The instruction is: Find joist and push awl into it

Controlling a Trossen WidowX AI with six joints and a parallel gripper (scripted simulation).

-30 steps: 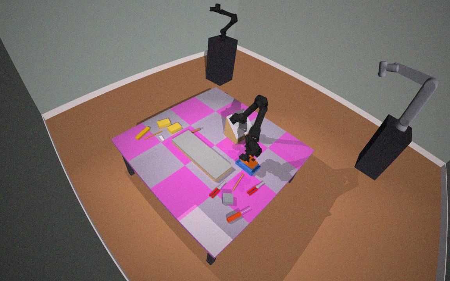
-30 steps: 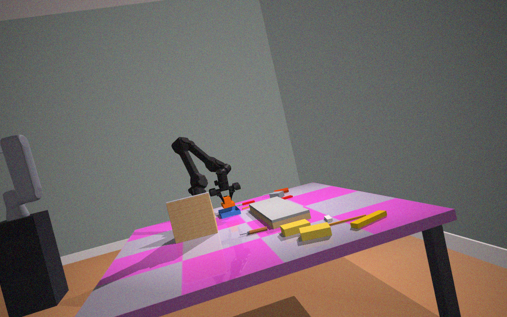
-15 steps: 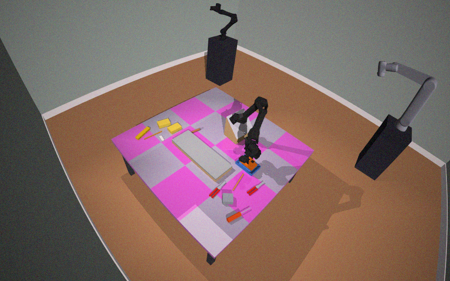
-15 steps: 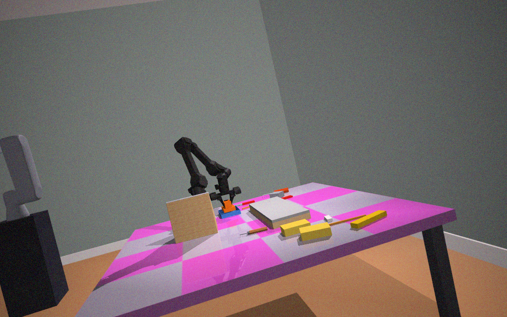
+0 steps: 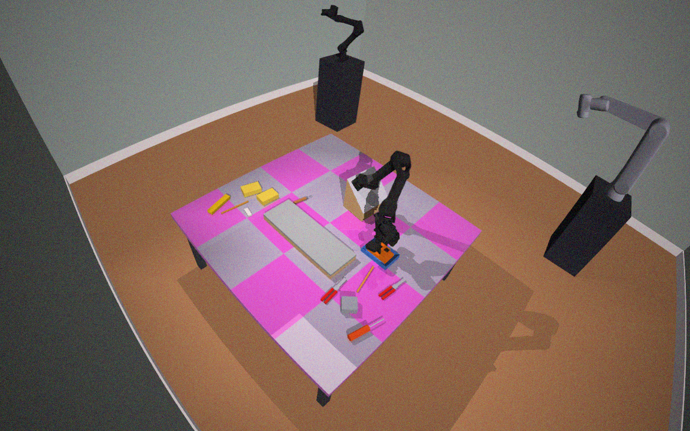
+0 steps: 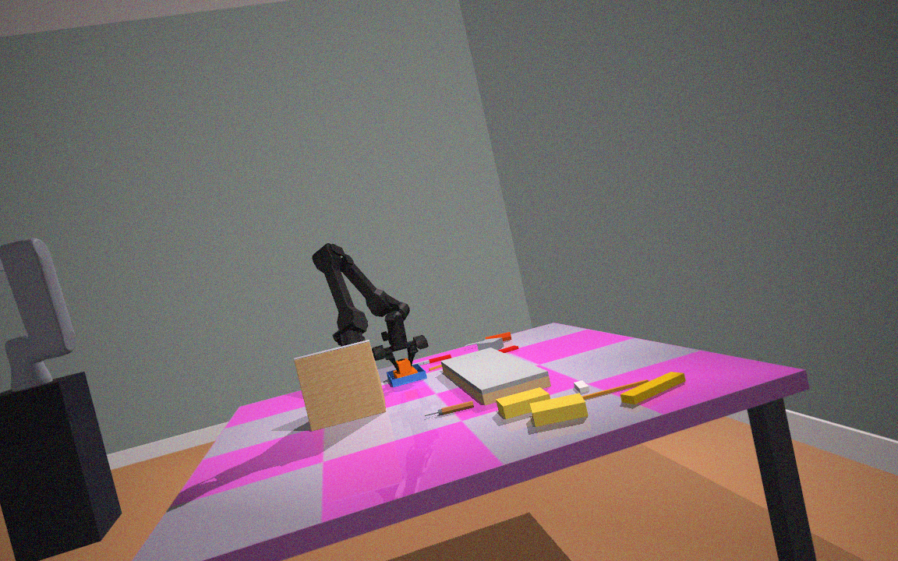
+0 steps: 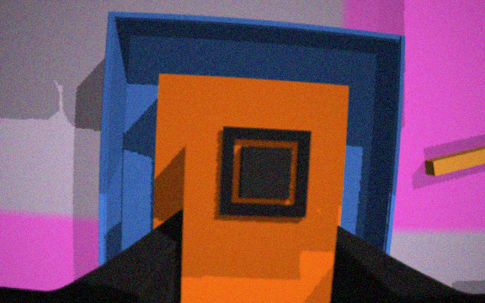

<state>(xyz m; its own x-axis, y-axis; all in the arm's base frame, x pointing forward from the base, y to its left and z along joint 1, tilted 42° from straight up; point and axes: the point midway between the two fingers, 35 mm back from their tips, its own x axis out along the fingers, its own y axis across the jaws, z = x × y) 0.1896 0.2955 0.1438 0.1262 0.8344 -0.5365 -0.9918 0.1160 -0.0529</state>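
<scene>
Right now the orange stud finder is 20 mm above my gripper tip and 10 mm to the left of it. Round my gripper tip: blue tray 20 mm below, 10 mm to the right; square indicator 30 mm above, 20 mm to the left; grey cube 350 mm ahead, 70 mm to the left, 10 mm below.
</scene>
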